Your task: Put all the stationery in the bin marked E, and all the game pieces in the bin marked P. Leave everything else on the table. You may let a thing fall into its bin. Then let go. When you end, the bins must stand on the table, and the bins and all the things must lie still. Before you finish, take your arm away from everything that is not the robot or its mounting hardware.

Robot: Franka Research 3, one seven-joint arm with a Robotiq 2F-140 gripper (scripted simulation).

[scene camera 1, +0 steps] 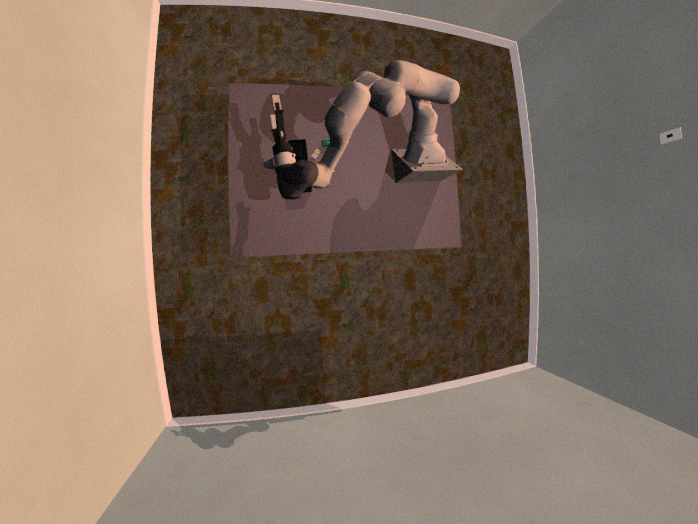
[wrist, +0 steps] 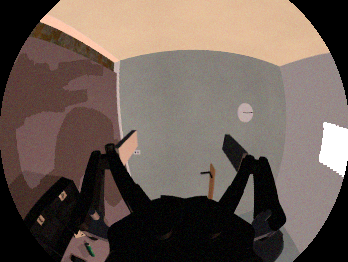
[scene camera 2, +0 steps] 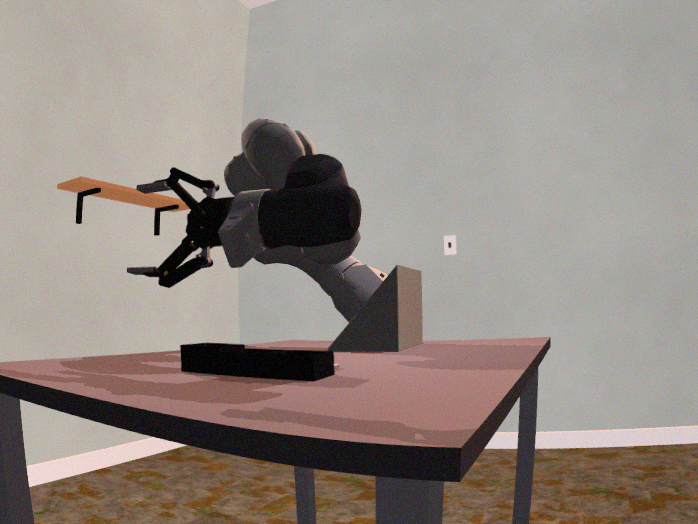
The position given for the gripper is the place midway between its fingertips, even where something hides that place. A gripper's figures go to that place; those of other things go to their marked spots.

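Labels:
You'd find the gripper point(scene camera 2: 135, 229) at 0.94 m from the lens, and there's a black bin row point(scene camera 2: 223, 359) that's 0.88 m from the lens.

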